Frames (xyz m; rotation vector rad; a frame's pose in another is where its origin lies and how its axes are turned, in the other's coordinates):
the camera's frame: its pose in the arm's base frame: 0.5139 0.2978 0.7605 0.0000 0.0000 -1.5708
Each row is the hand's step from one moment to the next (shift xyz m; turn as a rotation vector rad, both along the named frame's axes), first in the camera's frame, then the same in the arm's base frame.
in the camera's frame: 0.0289 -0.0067 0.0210 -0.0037 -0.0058 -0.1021
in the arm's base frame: -0.0067 -0.0289 0.0210 -0.0058 0.0037 -0.1021
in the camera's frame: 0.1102 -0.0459 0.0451 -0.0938 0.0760 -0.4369
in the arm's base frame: -0.0459 -0.1102 0.0451 0.0760 0.0938 -0.4369
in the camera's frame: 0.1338 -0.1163 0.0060 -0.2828 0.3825 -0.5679
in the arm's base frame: -0.1163 -0.1338 0.0060 0.3825 0.2828 -0.5679
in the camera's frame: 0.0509 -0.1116 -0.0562 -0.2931 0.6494 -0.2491
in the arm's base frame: -0.1116 -0.0509 -0.0562 0.6494 0.2931 -0.2491
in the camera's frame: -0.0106 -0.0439 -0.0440 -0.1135 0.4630 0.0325
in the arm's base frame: -0.0439 0.0106 -0.0440 0.4630 0.1135 0.0325
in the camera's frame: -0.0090 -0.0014 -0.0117 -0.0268 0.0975 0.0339
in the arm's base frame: -0.0014 0.0090 -0.0117 0.0975 0.0268 0.0339
